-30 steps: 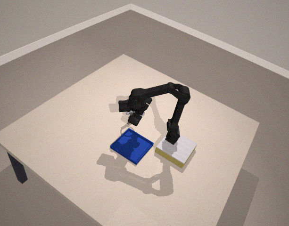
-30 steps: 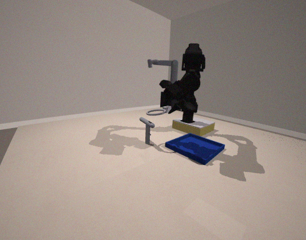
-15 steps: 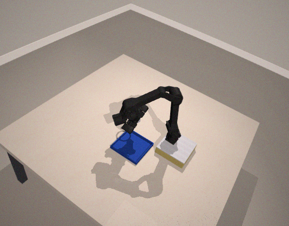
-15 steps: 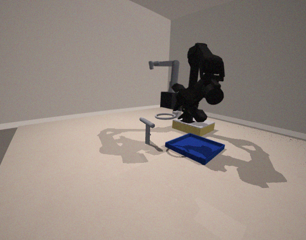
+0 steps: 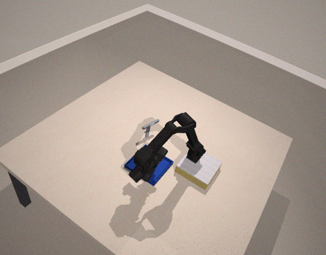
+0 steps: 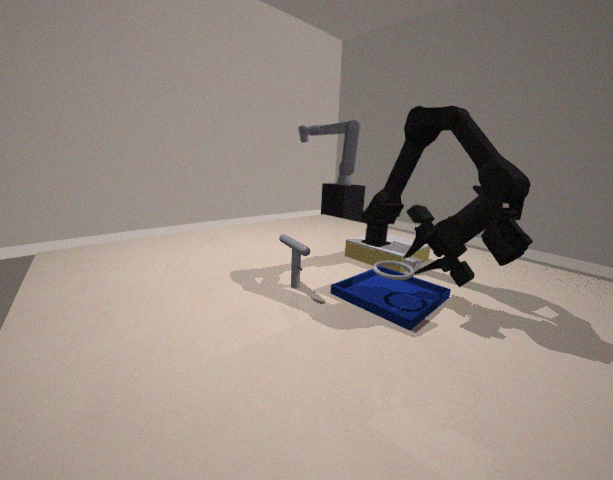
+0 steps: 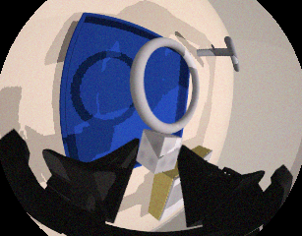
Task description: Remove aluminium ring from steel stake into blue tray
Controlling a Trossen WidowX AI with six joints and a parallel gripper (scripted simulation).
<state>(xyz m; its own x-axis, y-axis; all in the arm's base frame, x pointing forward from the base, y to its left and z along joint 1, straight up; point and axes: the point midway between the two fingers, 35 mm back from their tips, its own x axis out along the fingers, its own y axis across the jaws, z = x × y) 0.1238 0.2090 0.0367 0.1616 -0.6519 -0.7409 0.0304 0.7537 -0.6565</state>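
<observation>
The aluminium ring is 50 mm ahead of my gripper tip. The rest, counted from my gripper tip: blue tray: 60 mm below, 40 mm ahead, 10 mm to the right.
</observation>
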